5 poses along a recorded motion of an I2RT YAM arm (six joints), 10 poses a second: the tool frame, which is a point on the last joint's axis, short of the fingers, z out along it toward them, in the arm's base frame.
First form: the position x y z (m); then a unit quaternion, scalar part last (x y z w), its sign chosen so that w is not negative.
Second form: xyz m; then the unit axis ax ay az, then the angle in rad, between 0 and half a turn. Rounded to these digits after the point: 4 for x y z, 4 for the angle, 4 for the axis.
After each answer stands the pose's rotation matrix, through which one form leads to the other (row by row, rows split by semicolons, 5 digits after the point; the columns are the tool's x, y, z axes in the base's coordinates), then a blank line. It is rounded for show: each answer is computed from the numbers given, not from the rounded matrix.
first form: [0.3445 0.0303 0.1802 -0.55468 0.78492 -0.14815 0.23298]
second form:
[0.3445 0.0303 0.1802 -0.5704 0.8071 -0.1523 2.6713]
-0.27610 -0.80173 0.53009; -0.93979 0.34076 0.02589; -0.20139 -0.49103 -0.84754

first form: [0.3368 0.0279 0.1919 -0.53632 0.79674 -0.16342 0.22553]
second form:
[0.3368 0.0279 0.1919 -0.5505 0.8178 -0.1677 2.6866]
-0.32300 -0.78090 0.53467; -0.92832 0.37131 -0.01849; -0.18409 -0.50232 -0.84486

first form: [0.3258 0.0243 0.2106 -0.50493 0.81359 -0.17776 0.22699]
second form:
[0.3258 0.0243 0.2106 -0.5185 0.8354 -0.1825 2.6836]
-0.38705 -0.74091 0.54886; -0.90231 0.42690 -0.06002; -0.18984 -0.51847 -0.83375

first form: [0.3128 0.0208 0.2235 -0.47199 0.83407 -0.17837 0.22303]
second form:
[0.3128 0.0208 0.2235 -0.4842 0.8556 -0.1830 2.6918]
-0.45497 -0.70778 0.54042; -0.86690 0.49082 -0.08701; -0.20367 -0.50808 -0.83688

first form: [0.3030 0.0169 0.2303 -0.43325 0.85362 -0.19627 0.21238]
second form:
[0.3030 0.0169 0.2303 -0.4434 0.8735 -0.2009 2.7136]
-0.53438 -0.65629 0.53265; -0.82303 0.54754 -0.15105; -0.19252 -0.51911 -0.83275

